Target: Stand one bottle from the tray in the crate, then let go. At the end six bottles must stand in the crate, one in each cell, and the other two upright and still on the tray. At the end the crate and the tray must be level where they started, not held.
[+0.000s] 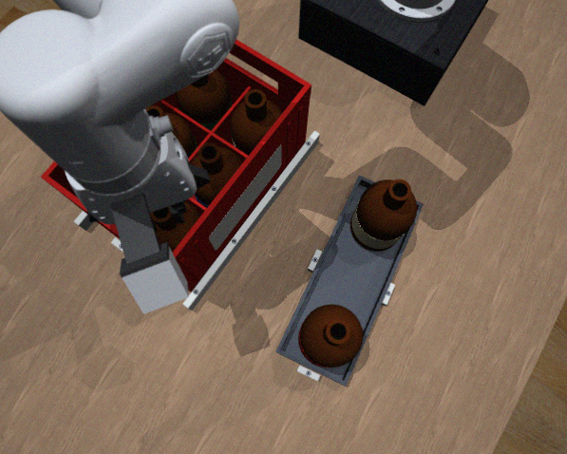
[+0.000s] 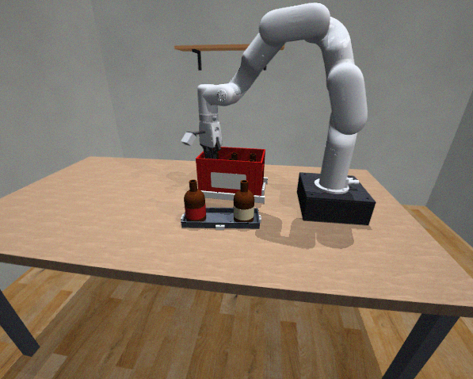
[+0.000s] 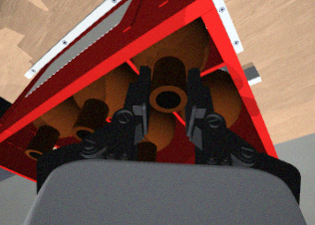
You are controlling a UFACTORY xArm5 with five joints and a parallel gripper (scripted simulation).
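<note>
Now: the red crate 9 cm behind my hand, 8 cm below it and 3 cm to the right of it. From my hand the other things lie so: grey tray: 23 cm to the left, 15 cm below, 7 cm behind.
</note>
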